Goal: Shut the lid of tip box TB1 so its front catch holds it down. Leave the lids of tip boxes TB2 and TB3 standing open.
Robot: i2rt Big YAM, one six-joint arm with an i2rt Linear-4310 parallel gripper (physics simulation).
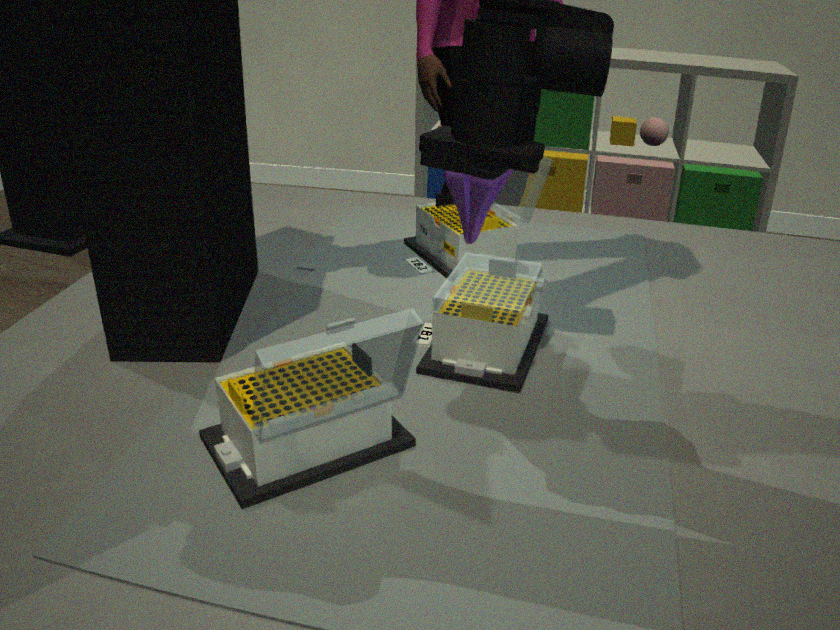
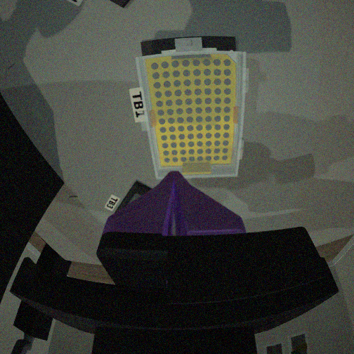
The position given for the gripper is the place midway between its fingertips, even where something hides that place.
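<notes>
There's a clear lid (image 1: pixel 488 288), and there's also a clear lid (image 1: pixel 303 383). You'd see the gripper (image 1: pixel 470 241) as well, and that's the gripper (image 2: pixel 173 178) again.
</notes>
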